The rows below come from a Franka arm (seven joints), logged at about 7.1 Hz.
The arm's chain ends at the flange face. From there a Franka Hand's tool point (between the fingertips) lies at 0.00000 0.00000 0.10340 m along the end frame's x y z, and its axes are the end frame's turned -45 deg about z.
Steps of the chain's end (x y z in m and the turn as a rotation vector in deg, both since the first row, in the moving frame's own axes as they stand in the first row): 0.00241, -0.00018, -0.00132, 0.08, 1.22, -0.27; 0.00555, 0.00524, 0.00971, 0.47, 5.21, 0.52; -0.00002, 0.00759, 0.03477, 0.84, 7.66, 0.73; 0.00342, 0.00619, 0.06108, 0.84, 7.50, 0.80; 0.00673, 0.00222, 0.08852, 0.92, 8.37, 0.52; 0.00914, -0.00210, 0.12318, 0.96, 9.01, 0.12
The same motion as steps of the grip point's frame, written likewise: 0.00349, 0.00303, -0.00134, -0.81, 0.92, -0.27; 0.00743, 0.01370, 0.00928, -3.35, 4.02, 0.52; 0.00538, 0.01410, 0.03384, -4.82, 6.01, 0.73; 0.00859, 0.01534, 0.06018, -4.71, 5.90, 0.80; 0.01496, 0.01585, 0.08741, -5.27, 6.57, 0.52; 0.02061, 0.01522, 0.12189, -5.69, 7.05, 0.12
